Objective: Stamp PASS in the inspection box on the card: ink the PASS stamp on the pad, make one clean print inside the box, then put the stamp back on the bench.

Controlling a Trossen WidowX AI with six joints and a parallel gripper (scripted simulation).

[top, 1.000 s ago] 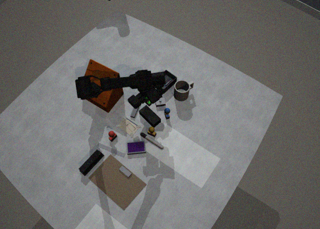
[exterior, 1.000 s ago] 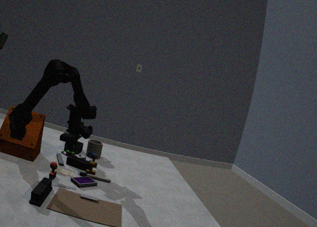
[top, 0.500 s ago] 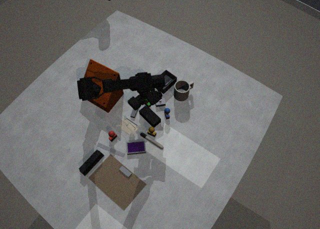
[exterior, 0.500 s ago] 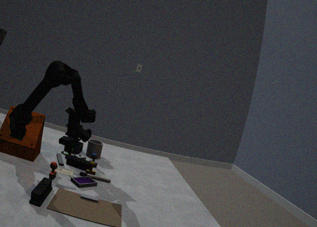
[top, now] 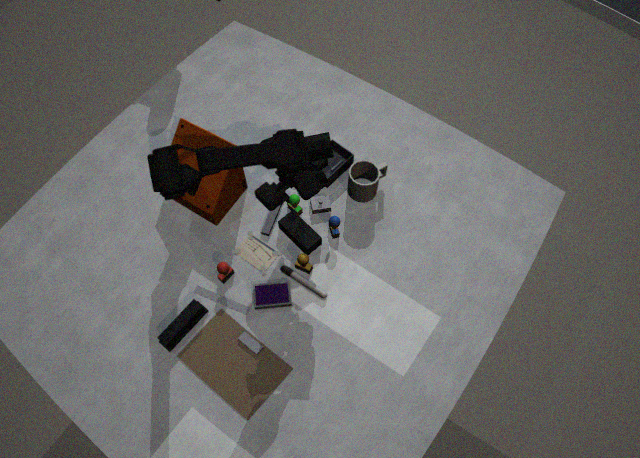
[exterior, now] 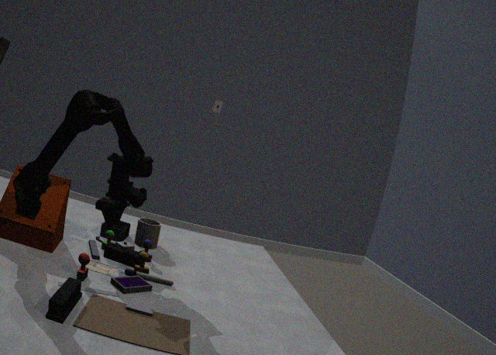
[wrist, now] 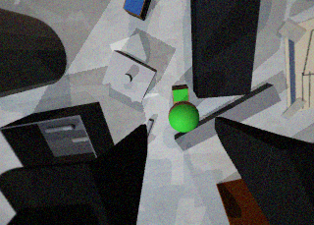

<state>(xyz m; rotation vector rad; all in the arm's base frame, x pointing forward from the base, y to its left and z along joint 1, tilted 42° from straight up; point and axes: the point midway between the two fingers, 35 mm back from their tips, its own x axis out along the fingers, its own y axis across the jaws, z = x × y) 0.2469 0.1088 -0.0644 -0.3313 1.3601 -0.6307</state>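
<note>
My gripper tip is now 60 mm above the green-knobbed stamp and 10 mm past it. Round my gripper tip: black block (60 mm to the right, 60 mm below, 50 mm ahead); grey plate (60 mm below, 40 mm to the left, 40 mm ahead); grey bar (70 mm below, 50 mm to the right, 40 mm behind).
</note>
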